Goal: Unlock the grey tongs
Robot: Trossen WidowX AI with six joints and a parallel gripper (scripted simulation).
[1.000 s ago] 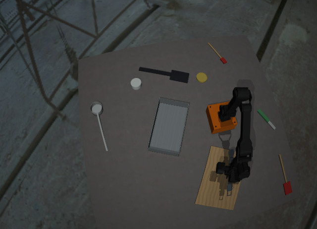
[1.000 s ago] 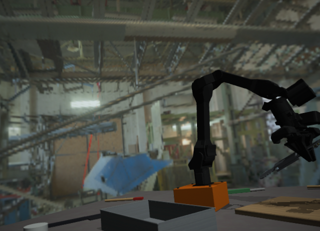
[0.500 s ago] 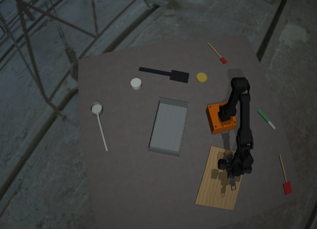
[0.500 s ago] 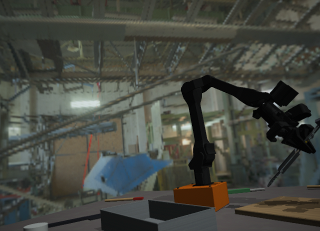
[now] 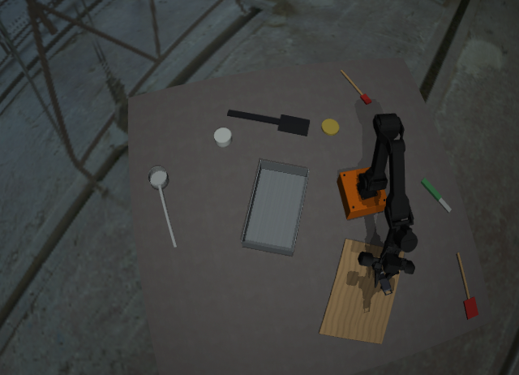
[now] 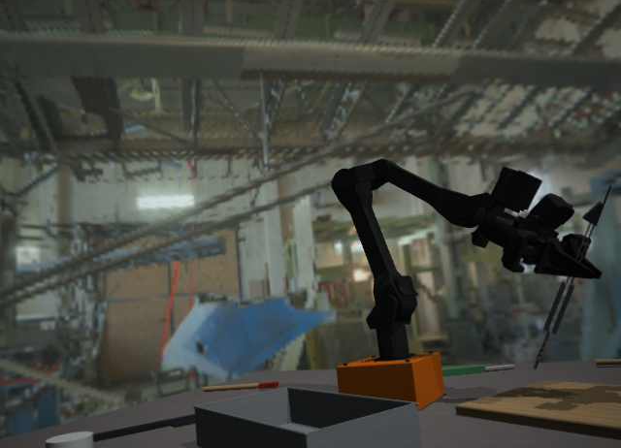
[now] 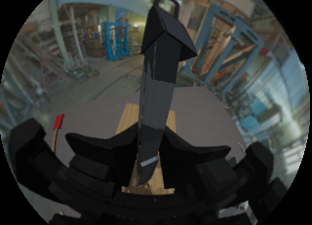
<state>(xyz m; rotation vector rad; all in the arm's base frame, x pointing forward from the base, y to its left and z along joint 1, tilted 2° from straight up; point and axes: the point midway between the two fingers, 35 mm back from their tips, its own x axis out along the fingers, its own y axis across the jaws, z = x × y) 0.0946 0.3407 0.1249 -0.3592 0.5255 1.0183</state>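
Right now my gripper tip is 2 cm to the left of the wooden board and 19 cm above it. Also, from my gripper tip: green-handled knife 43 cm behind, 27 cm to the right, 19 cm below; grey roasting tin 21 cm ahead, 41 cm to the right, 16 cm below; yellow disc 8 cm behind, 67 cm to the right, 18 cm below.
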